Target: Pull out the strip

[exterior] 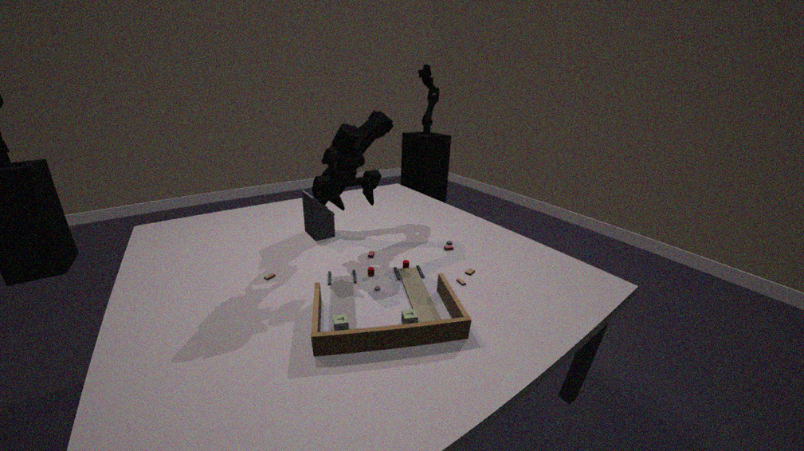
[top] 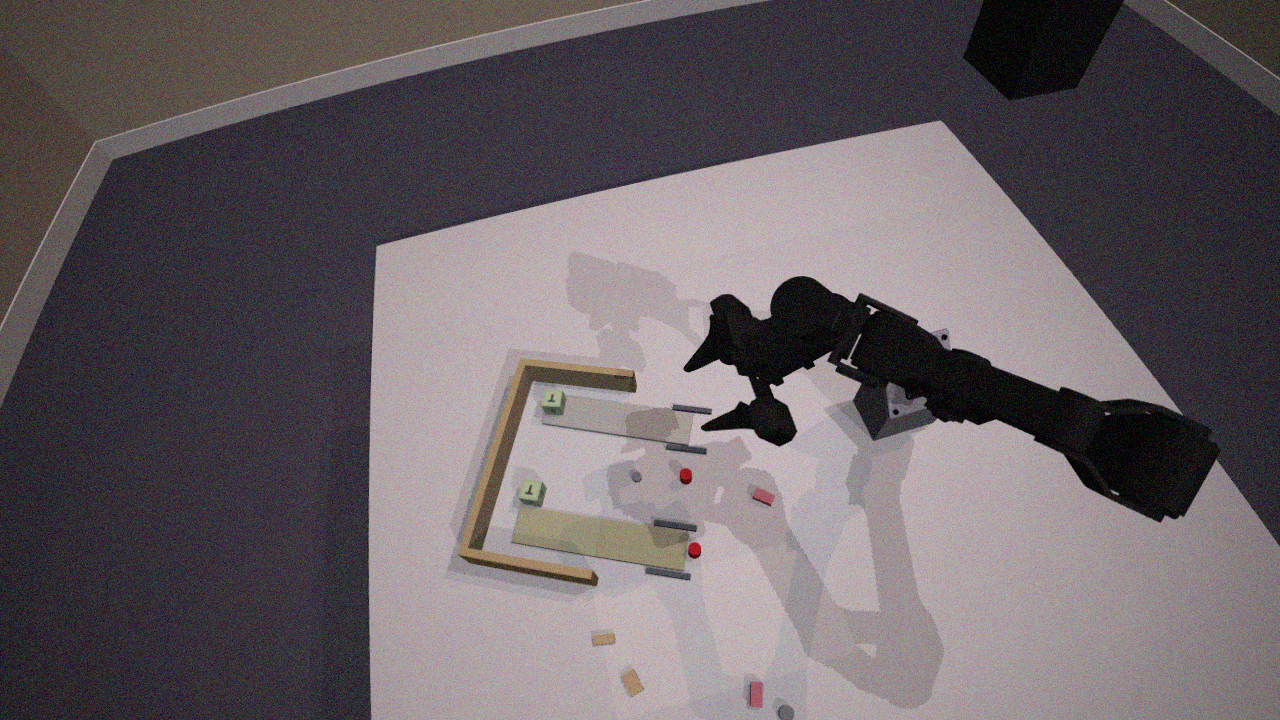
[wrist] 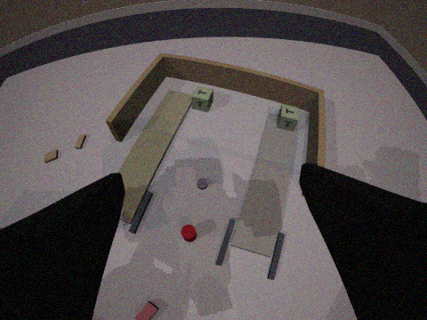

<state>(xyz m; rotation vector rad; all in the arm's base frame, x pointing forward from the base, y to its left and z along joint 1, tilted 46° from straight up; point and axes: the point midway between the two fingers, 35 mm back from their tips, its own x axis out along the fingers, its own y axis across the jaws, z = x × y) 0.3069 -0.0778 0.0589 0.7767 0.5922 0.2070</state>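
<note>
My gripper tip is 9 cm short of the grey disc and 20 cm above it.
</note>
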